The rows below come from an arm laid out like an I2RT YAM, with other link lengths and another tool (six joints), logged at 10 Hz.
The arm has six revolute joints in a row. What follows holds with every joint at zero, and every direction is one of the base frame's.
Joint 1 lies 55.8 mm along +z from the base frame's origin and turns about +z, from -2.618 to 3.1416 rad.
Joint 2 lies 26.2 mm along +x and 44.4 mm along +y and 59.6 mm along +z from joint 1 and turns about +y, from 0 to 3.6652 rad.
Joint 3 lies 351.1 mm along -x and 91.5 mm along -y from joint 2 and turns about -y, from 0 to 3.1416 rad.
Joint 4 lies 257.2 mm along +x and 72.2 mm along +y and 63 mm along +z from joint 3 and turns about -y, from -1.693 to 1.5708 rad.
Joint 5 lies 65.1 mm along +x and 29.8 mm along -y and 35.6 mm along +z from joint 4 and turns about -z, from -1.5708 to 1.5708 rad.
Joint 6 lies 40.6 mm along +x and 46.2 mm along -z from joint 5 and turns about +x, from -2.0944 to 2.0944 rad.
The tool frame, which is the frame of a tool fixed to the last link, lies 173 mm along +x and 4 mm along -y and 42 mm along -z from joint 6; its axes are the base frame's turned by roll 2.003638, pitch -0.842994 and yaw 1.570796 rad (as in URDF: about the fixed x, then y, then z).
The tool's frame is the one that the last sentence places.
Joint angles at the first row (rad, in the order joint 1, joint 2, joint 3, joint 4, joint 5, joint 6):
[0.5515 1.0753 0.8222 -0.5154 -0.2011 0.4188]
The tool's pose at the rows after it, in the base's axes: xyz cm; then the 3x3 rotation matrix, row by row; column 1 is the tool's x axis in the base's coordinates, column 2 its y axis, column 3 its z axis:
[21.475, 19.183, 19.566], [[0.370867, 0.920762, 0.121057], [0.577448, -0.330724, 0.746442], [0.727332, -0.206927, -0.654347]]
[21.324, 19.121, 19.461], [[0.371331, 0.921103, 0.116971], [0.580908, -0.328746, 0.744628], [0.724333, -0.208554, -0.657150]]
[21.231, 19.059, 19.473], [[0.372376, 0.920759, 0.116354], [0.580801, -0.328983, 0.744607], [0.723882, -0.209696, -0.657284]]
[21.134, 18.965, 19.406], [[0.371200, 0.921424, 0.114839], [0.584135, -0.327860, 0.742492], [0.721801, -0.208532, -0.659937]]
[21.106, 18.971, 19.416], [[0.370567, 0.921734, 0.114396], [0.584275, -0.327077, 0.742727], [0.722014, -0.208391, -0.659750]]
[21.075, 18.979, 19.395], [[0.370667, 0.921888, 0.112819], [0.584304, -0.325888, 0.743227], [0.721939, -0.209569, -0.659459]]
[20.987, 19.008, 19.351], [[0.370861, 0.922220, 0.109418], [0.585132, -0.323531, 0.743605], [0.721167, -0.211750, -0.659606]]
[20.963, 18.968, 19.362], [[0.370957, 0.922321, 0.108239], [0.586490, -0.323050, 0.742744], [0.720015, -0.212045, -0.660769]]
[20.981, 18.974, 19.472], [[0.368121, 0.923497, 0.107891], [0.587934, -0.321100, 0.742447], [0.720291, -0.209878, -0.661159]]
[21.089, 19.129, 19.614], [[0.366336, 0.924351, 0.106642], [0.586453, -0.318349, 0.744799], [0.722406, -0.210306, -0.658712]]
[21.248, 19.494, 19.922], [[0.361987, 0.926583, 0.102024], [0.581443, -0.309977, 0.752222], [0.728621, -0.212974, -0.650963]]
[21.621, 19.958, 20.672], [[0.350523, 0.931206, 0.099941], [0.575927, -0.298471, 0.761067], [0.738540, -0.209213, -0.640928]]
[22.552, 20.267, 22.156], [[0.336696, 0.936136, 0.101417], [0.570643, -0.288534, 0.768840], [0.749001, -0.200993, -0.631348]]
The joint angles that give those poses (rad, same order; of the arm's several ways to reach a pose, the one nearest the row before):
[0.5507 1.0722 0.8210 -0.5168 -0.2009 0.4188]
[0.5515 1.0707 0.8193 -0.5215 -0.2015 0.4164]
[0.5508 1.0678 0.8192 -0.5253 -0.2024 0.4165]
[0.5507 1.0654 0.8177 -0.5288 -0.2017 0.4128]
[0.5513 1.0646 0.8176 -0.5292 -0.2020 0.4127]
[0.5507 1.0646 0.8170 -0.5293 -0.2039 0.4122]
[0.5518 1.0645 0.8161 -0.5304 -0.2059 0.4122]
[0.5507 1.0645 0.8176 -0.5338 -0.2067 0.4102]
[0.5507 1.0646 0.8215 -0.5369 -0.2071 0.4072]
[0.5511 1.0690 0.8266 -0.5353 -0.2101 0.4077]
[0.5513 1.0765 0.8356 -0.5305 -0.2206 0.4091]
[0.5500 1.0871 0.8586 -0.5304 -0.2328 0.4060]
[0.5287 1.1098 0.9138 -0.5512 -0.2564 0.3875]

